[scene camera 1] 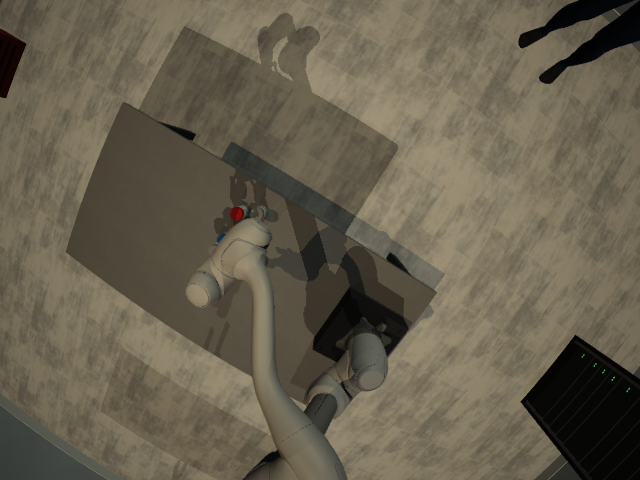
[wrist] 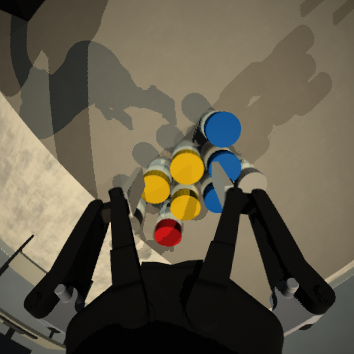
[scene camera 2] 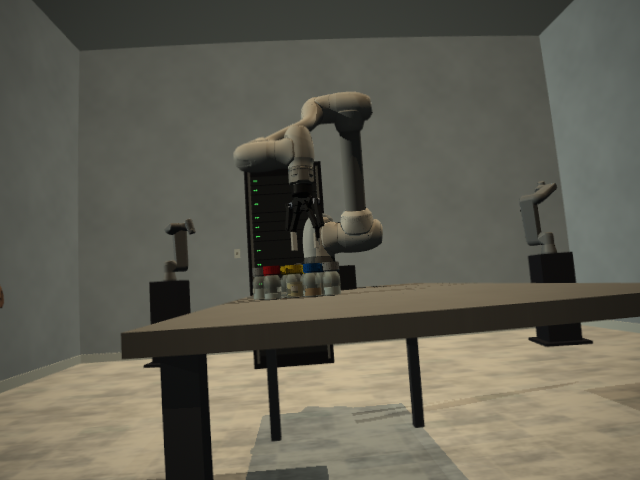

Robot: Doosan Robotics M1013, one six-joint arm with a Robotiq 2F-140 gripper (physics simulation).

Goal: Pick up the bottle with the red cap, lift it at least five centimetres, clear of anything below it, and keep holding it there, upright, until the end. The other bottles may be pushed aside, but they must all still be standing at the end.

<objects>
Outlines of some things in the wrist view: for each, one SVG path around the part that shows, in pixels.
My gripper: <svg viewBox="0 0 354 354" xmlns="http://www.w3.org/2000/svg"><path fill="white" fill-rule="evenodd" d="M335 293L329 284L305 261L267 193L260 188L252 189L251 193L242 192L242 189L236 187L231 178L227 176L219 162L211 161L211 182L222 211L204 261L203 259L195 259L174 264L158 261L141 261L141 264L139 263L129 217L132 217L145 183L142 166L135 167L122 187L113 187L108 190L110 201L102 203L101 199L94 199L88 203L50 270L24 298L23 307L52 332L62 332L65 334L65 354L281 354L283 336L296 329L308 329L333 304ZM110 222L112 249L110 249L109 253L112 284L84 306L84 298L88 291ZM240 213L248 214L266 277L272 291L269 297L271 311L229 278Z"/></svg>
A red-capped bottle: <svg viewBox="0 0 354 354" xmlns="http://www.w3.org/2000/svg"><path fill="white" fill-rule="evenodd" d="M166 198L159 204L154 239L161 245L173 246L181 239L181 219L172 215L170 211L171 198Z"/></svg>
A grey-capped bottle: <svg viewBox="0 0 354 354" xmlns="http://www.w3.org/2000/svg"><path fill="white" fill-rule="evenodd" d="M234 154L241 163L240 174L233 181L235 186L241 188L242 192L251 193L251 190L254 188L260 188L265 191L267 186L266 177L242 155Z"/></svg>
</objects>
